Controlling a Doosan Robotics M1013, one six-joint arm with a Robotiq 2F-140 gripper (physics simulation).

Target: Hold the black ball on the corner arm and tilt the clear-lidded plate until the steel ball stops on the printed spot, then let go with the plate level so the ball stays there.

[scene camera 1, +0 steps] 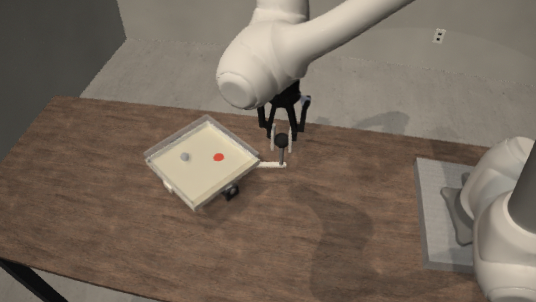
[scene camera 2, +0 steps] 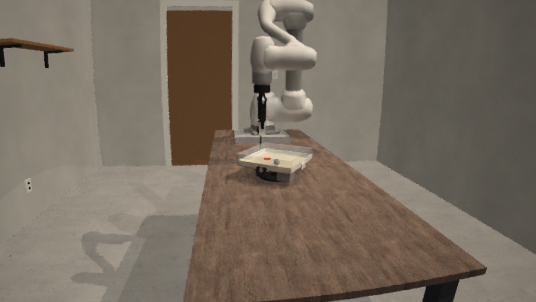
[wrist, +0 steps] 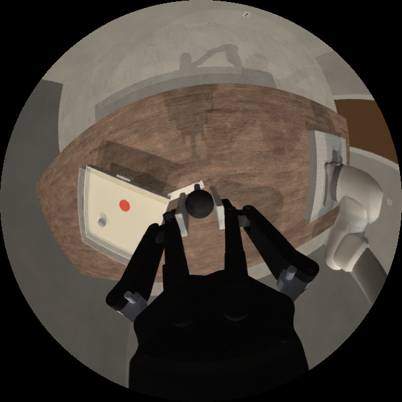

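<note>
My gripper is shut on the black ball at the top of a grey post. The post stands on the white corner arm of the plate. The clear-lidded plate has a pale cream floor and looks slightly tilted. The steel ball is on the plate's floor, apart from the red printed spot, on its far side from my gripper. It touches no wall.
A black and grey support shows under the plate. The wooden table carries the grey base slab of the robot at its other end.
</note>
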